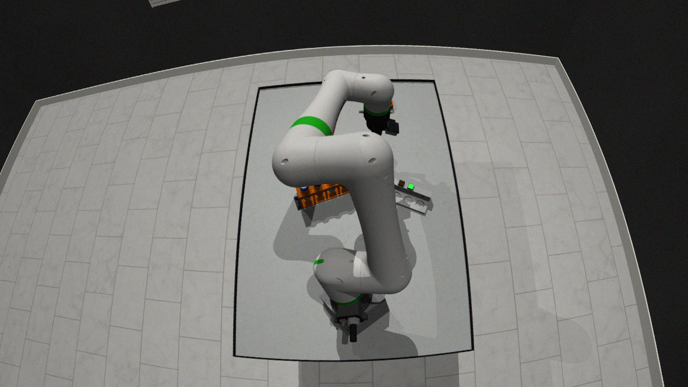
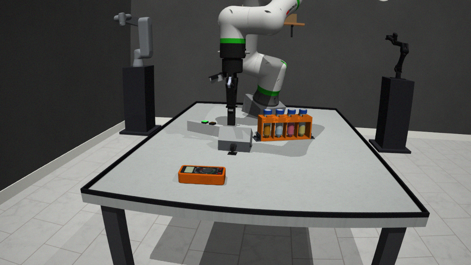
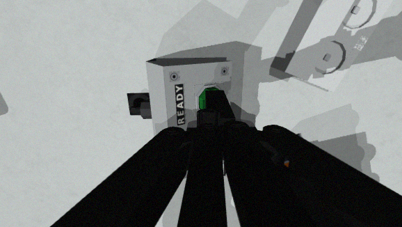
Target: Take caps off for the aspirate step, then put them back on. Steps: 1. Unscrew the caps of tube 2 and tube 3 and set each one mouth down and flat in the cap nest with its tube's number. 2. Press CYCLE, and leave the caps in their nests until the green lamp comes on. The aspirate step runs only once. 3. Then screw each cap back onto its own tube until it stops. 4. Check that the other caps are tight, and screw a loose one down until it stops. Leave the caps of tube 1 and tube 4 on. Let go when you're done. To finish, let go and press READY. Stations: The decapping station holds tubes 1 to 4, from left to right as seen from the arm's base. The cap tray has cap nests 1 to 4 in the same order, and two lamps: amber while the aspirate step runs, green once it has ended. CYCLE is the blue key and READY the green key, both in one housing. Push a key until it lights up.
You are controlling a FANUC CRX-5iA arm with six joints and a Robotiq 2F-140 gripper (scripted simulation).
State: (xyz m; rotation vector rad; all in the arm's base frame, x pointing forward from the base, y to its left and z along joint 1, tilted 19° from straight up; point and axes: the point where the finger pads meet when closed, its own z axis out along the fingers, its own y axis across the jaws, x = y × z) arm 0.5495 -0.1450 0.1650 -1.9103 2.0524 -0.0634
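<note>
Now: hand 5 cm above the green key. Round my hand: grey key housing (2 cm ahead, 2 cm to the left, 6 cm below); blue key (4 cm to the left, 5 cm below); cap 4 (11 cm behind, 13 cm to the left).
</note>
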